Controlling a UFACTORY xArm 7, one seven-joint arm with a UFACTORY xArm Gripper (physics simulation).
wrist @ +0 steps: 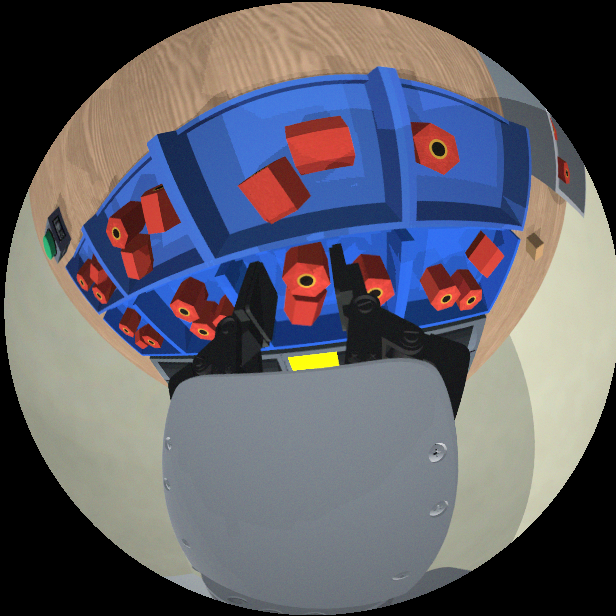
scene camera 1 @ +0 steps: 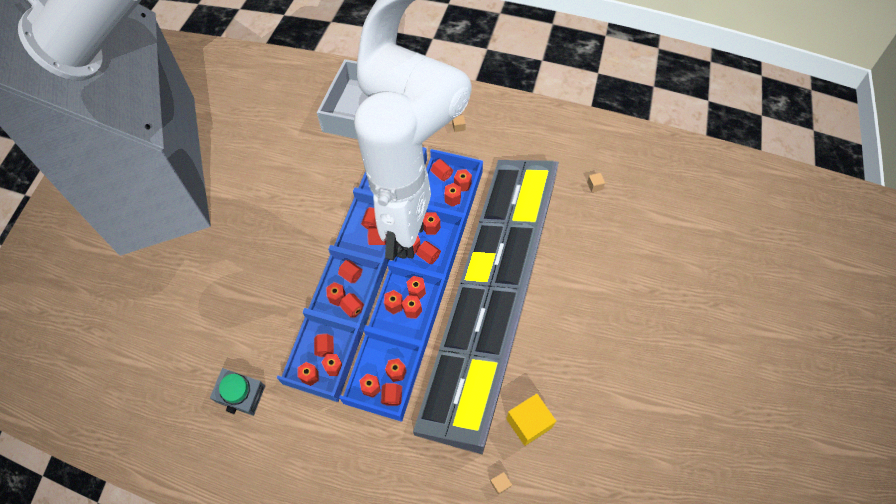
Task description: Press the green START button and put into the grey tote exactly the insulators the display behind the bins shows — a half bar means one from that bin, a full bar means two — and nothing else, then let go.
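Two blue rows of bins [scene camera 1: 382,275] hold several red insulators. My gripper [scene camera 1: 399,250] is low in the second bin from the far end of the row nearest the display. In the wrist view its fingers [wrist: 301,281] are open, closely either side of an upright red insulator [wrist: 304,287]. The display [scene camera 1: 485,300] shows a full yellow bar at its far end [scene camera 1: 527,195], a half bar in the following row [scene camera 1: 479,266] and a full bar at the near end [scene camera 1: 474,393]. The green START button [scene camera 1: 233,388] sits front left. The grey tote [scene camera 1: 341,100] lies behind my arm, and the wrist view shows a red insulator in it [wrist: 563,170].
A yellow cube [scene camera 1: 530,418] lies by the display's near end. Small tan cubes lie at the right [scene camera 1: 595,181], at the front [scene camera 1: 500,482] and by the tote [scene camera 1: 459,122]. The grey robot pedestal [scene camera 1: 100,125] stands at the left.
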